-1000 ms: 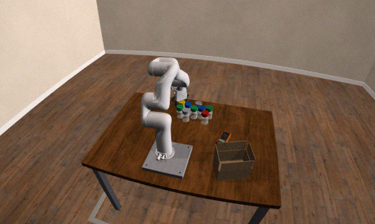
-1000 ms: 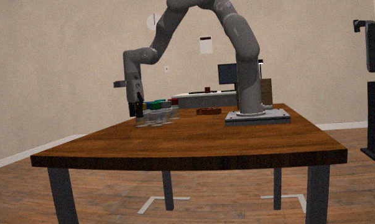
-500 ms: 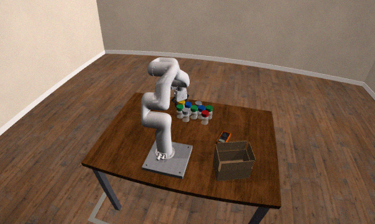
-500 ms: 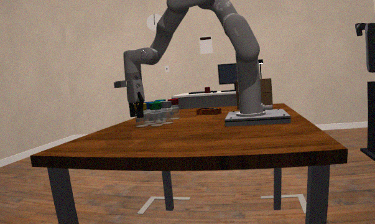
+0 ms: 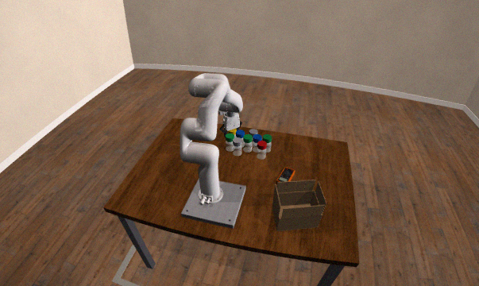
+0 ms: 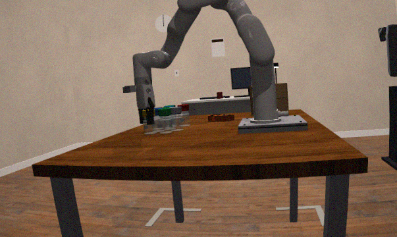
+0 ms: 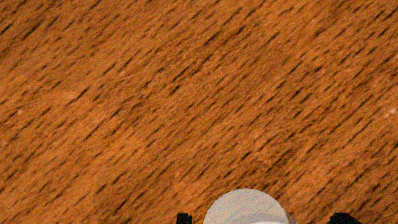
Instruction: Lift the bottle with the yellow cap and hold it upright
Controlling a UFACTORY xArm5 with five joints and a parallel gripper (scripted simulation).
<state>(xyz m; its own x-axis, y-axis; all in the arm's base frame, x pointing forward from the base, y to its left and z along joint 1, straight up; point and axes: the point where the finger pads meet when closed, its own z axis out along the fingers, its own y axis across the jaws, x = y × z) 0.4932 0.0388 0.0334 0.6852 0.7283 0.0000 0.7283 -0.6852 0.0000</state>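
Right now my hand is 1 cm to the left of the yellow-capped bottle, 1 cm past it and 1 cm above it. Round my hand: red-capped bottle (22 cm to the right, 10 cm behind, 1 cm below); then small orange device (39 cm to the right, 25 cm behind, 5 cm below).
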